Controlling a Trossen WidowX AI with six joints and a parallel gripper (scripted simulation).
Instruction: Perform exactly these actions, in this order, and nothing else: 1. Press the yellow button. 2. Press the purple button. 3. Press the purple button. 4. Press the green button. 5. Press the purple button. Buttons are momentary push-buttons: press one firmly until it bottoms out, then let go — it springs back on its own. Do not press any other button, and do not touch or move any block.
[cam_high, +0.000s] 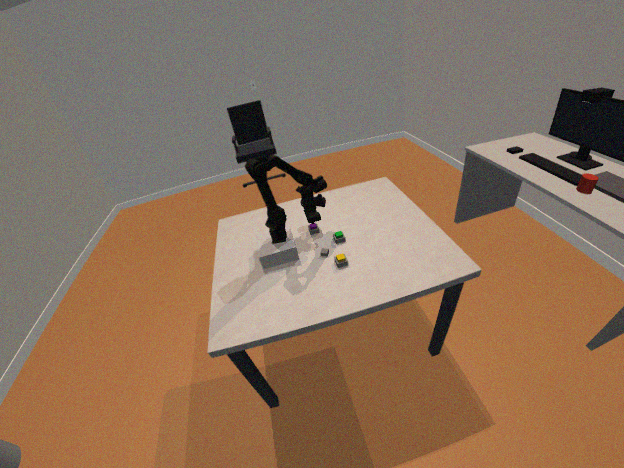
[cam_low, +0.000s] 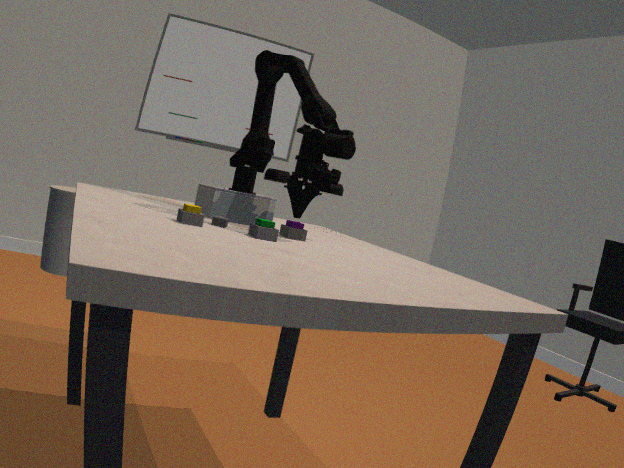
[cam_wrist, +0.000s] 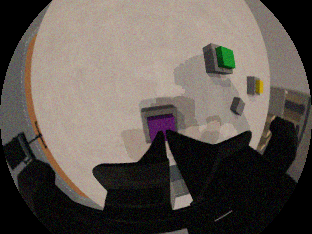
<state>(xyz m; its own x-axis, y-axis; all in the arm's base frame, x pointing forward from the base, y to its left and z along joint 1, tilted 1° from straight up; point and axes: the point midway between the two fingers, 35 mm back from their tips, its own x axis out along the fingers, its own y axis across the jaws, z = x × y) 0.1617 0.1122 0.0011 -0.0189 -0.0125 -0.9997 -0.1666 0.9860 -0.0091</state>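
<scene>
My gripper tip is now 2 cm above the purple button. Also, from my gripper tip: yellow button: 10 cm ahead, 26 cm to the right, 2 cm below; green button: 12 cm ahead, 10 cm to the right, 2 cm below; small grey block: 4 cm ahead, 18 cm to the right, 4 cm below.
</scene>
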